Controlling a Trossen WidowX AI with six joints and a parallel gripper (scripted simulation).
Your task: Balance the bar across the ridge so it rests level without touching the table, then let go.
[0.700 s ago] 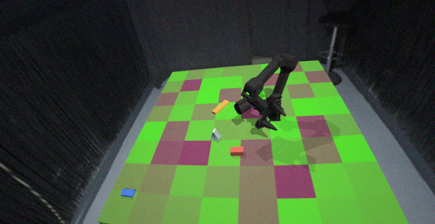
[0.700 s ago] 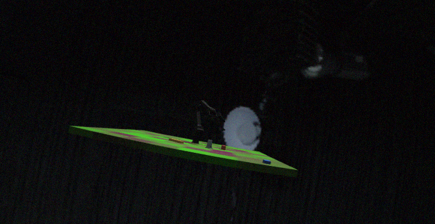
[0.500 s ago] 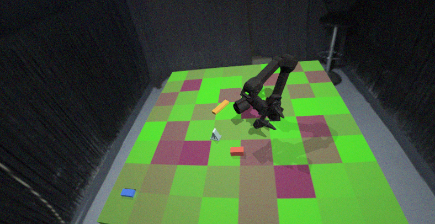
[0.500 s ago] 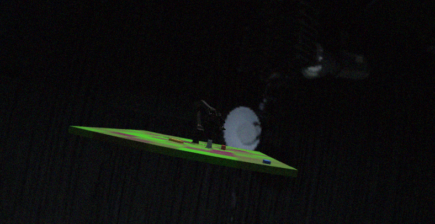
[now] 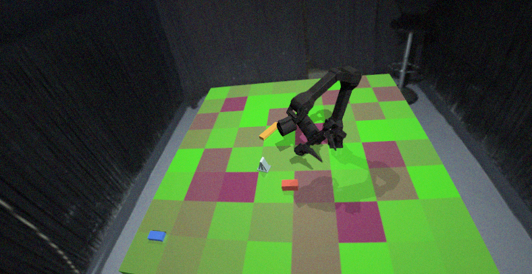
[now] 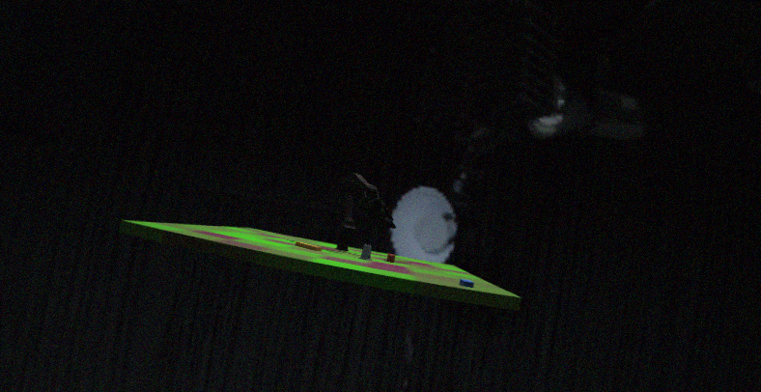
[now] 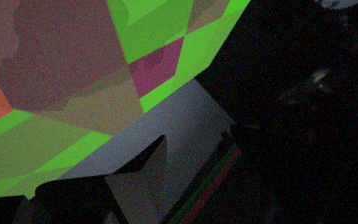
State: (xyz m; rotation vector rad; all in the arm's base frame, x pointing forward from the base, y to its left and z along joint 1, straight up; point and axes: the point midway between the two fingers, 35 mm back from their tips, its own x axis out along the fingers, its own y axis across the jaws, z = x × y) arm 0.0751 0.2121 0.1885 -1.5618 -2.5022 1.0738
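The orange bar lies 350 mm to the right of my gripper tip, 280 mm ahead of it and 170 mm below it. Round my gripper tip: blue block: 680 mm ahead, 260 mm to the left, 170 mm below; then red block: 160 mm below, 160 mm ahead, 10 mm to the left.
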